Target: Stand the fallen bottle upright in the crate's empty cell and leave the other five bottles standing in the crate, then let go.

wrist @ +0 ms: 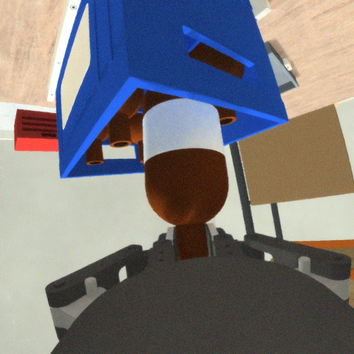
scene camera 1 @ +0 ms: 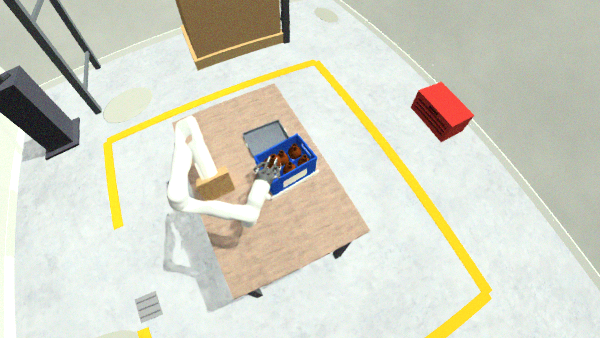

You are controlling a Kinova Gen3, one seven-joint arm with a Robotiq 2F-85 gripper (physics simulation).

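Places are measured from the arm's base along level axes (x ahead, y up, z right), in millimetres.
Where they show: gripper, fingertip midpoint: (scene camera 1: 273,157); arm's base, link origin: (scene camera 1: 210,175).
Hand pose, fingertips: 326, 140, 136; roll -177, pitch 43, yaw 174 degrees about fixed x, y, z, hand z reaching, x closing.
Things, the pixels of their centre, and the offset from my fingertips, as dx, dy, dz. "spot": a spot on its surface instead. Level surfaces: height alone.
- blue crate, surface spot: (scene camera 1: 278,186) spot: -16, -171, +69
- bottle, body centre: (scene camera 1: 294,152) +156, -185, -88
- grey tray, surface spot: (scene camera 1: 265,138) spot: +64, -265, -312
- wooden table, surface height: dy -271
My gripper (scene camera 1: 270,163) (wrist: 191,235) is shut on the neck of a brown bottle with a white label (wrist: 186,185). In the wrist view the bottle's base end passes behind the top edge of the crate's end wall, so the base is hidden. The blue crate (scene camera 1: 278,186) (wrist: 160,45) stands on the table, and my gripper is over its left end in the scene view. Other brown bottles stand in the crate, among them one bottle (scene camera 1: 294,150) at the far side and one bottle (wrist: 120,131) near the label wall. The cell under the held bottle is hidden.
A grey tray (scene camera 1: 265,138) (wrist: 281,69) lies behind the crate on the wooden table (scene camera 1: 300,225). A tan block (scene camera 1: 215,185) is beside the arm. A red box (scene camera 1: 445,110) (wrist: 36,135) and a brown board (scene camera 1: 232,30) (wrist: 300,160) are away from the table.
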